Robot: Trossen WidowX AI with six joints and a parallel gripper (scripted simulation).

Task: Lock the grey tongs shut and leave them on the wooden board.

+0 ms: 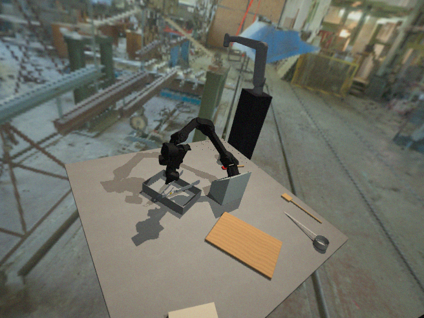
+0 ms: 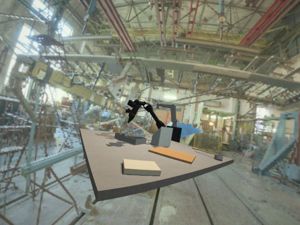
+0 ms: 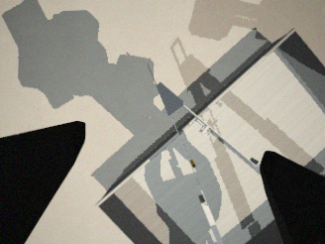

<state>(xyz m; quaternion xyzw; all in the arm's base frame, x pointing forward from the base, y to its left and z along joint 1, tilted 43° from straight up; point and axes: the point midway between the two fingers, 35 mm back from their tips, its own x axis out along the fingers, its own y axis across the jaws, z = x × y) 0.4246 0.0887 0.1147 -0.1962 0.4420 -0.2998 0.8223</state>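
Right now my gripper tip is 17 cm above the grey roasting tin, 8 cm to the left of it and 8 cm past it. The rest, counted from my gripper tip: beige block (62 cm to the left, 18 cm below, 8 cm ahead); wooden board (38 cm to the left, 32 cm behind, 19 cm below).
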